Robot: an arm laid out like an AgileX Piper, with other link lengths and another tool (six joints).
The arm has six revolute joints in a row. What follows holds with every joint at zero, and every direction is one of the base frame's. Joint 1 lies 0.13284 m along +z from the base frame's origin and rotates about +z. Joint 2 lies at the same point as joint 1 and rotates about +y. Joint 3 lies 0.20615 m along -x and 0.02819 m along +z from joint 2 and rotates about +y. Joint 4 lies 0.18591 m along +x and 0.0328 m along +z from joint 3 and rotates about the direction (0.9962, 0, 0.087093). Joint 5 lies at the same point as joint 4 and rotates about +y. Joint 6 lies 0.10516 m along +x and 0.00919 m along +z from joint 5 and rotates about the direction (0.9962, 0, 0.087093). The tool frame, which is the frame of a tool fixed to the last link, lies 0.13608 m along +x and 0.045 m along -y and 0.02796 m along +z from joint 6; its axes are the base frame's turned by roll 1.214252, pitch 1.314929 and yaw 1.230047 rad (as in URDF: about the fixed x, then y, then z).
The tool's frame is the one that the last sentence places.
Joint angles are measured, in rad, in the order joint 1, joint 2, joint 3, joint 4, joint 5, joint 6. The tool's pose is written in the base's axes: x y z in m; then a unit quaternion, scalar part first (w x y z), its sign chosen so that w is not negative. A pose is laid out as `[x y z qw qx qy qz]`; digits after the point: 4 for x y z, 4 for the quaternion.
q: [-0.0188 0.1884 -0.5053 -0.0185 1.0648 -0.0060]
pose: [0.1702 -0.0519 0.1524 0.4382 0.1120 0.8909 0.0405]
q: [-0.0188 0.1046 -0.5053 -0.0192 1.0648 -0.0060]
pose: [0.1680 -0.0520 0.1667 0.4753 0.1099 0.8718 0.0441]
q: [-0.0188 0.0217 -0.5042 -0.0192 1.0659 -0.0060]
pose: [0.1645 -0.0519 0.1799 0.5101 0.1076 0.8520 0.0479]
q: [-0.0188 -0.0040 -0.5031 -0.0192 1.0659 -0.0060]
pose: [0.1632 -0.0519 0.1838 0.5206 0.1069 0.8457 0.0490]
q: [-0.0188 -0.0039 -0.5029 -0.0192 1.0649 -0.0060]
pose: [0.1633 -0.0519 0.1839 0.5209 0.1069 0.8455 0.0490]
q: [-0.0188 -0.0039 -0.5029 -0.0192 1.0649 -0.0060]
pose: [0.1633 -0.0519 0.1839 0.5209 0.1069 0.8455 0.0490]
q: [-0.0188 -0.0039 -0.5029 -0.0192 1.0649 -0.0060]
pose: [0.1633 -0.0519 0.1839 0.5209 0.1069 0.8455 0.0490]
